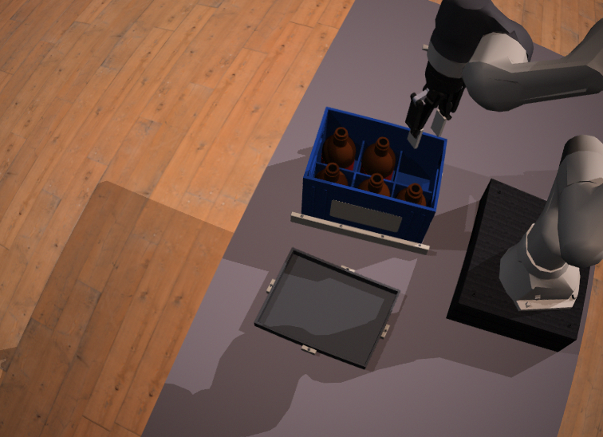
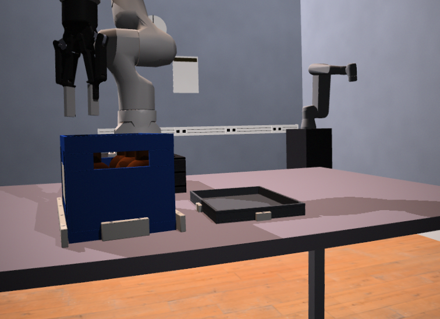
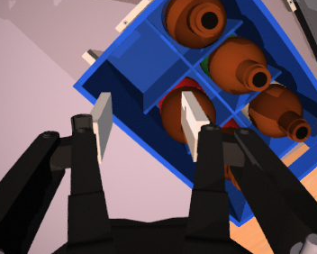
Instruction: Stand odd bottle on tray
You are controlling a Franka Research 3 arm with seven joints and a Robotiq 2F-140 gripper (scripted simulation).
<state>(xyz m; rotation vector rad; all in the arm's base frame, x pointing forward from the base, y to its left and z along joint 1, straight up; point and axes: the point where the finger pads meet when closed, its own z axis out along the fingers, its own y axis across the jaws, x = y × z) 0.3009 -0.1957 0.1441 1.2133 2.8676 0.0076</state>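
Right now the bottle is 160 mm below my hand and 90 mm to the left of it. Also, from my hand: crate: 160 mm below, 80 mm ahead, 40 mm to the left; then dark tray: 330 mm to the left, 230 mm below, 110 mm ahead.
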